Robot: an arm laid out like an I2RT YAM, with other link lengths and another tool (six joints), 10 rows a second.
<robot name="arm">
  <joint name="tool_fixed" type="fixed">
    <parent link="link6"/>
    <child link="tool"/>
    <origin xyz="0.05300 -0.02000 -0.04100" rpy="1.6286 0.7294 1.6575"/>
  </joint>
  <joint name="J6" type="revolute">
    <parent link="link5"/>
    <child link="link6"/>
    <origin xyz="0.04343 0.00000 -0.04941"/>
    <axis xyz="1 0 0"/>
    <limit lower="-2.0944" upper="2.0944"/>
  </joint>
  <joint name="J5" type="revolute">
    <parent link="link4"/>
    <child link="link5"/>
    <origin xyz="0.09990 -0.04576 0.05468"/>
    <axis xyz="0 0 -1"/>
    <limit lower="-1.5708" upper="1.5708"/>
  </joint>
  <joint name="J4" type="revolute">
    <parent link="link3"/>
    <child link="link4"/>
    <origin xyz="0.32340 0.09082 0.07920"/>
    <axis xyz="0 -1 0"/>
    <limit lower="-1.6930" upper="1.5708"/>
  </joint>
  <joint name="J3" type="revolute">
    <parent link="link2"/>
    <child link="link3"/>
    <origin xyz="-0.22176 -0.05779 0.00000"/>
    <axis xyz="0 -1 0"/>
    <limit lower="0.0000" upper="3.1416"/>
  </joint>
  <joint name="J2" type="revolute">
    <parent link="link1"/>
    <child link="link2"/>
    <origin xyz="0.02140 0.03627 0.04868"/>
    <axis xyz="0 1 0"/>
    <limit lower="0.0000" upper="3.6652"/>
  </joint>
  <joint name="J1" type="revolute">
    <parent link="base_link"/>
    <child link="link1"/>
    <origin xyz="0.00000 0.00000 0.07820"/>
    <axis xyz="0 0 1"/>
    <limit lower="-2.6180" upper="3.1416"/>
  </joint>
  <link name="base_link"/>
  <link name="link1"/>
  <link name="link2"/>
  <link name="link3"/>
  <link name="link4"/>
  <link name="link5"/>
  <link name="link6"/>
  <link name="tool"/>
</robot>
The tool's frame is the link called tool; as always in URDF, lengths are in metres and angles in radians.
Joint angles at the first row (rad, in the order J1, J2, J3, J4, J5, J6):
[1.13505, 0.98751, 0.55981, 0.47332, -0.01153, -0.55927]
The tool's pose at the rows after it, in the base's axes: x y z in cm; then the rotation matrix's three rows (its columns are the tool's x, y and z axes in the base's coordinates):
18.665 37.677 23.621; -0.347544 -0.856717 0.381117; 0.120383 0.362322 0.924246; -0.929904 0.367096 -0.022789
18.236 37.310 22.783; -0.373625 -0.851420 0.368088; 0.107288 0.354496 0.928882; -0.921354 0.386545 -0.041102
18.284 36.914 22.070; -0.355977 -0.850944 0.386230; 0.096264 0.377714 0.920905; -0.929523 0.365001 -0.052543
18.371 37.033 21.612; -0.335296 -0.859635 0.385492; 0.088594 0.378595 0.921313; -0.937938 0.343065 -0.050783
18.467 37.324 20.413; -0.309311 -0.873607 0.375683; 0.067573 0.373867 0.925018; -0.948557 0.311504 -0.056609
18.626 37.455 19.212; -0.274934 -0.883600 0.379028; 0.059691 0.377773 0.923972; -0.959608 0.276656 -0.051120
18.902 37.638 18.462; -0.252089 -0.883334 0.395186; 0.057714 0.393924 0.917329; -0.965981 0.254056 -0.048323
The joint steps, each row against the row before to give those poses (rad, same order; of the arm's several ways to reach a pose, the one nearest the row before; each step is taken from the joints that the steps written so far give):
[0.00142, -0.02506, -0.01113, -0.02226, -0.00789, 0.09663]
[0.00171, -0.02860, -0.02929, -0.01814, -0.01086, 0.02062]
[0.00116, -0.00950, -0.02344, 0.00304, 0.01960, -0.02378]
[0.00040, 0.01670, -0.00812, 0.02712, -0.00186, -0.02341]
[0.00000, 0.03770, -0.01495, 0.04752, -0.01253, -0.03342]
[0.00039, 0.04170, -0.01992, 0.06782, 0.00163, -0.03631]
[0.00115, 0.04439, -0.00038, 0.04797, 0.01717, -0.02360]

